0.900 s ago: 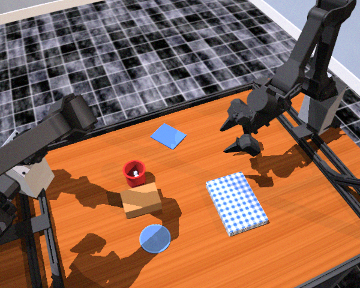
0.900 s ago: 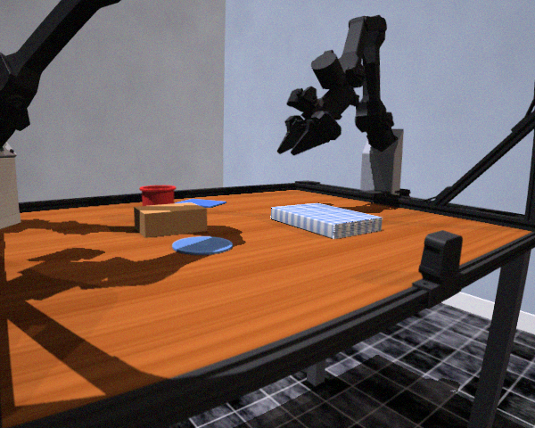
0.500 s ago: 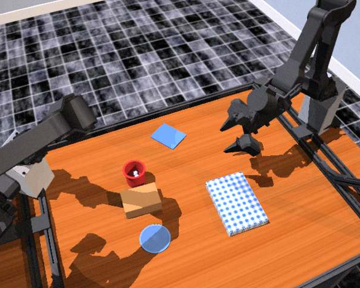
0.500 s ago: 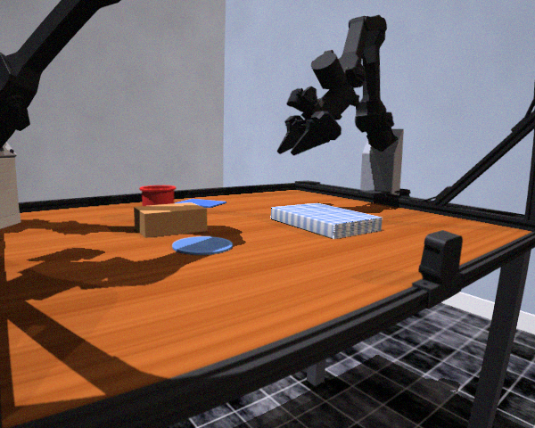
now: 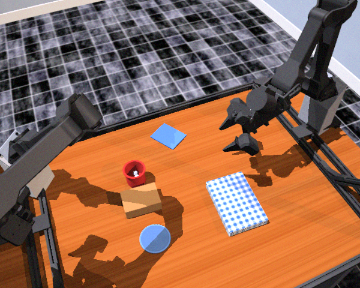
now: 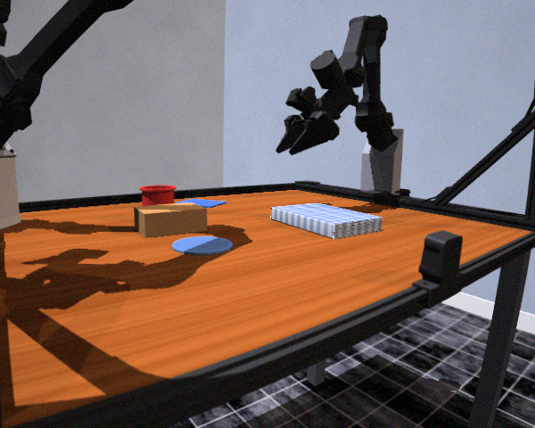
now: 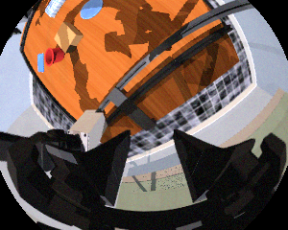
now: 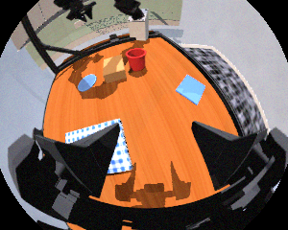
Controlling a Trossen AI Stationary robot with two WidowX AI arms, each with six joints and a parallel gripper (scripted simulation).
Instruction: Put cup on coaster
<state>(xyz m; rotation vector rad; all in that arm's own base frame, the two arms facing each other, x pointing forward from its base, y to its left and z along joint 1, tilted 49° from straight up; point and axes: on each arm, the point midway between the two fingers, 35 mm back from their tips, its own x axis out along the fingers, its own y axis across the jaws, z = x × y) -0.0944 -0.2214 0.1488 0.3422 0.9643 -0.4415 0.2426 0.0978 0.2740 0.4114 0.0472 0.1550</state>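
Right now the cup is 210 mm ahead of my left hand, 320 mm to the right of it and 210 mm below it. Also, from my left hand: tan block (120 mm ahead, 320 mm to the right, 220 mm below); then flat blue square (370 mm ahead, 460 mm to the right, 230 mm below).
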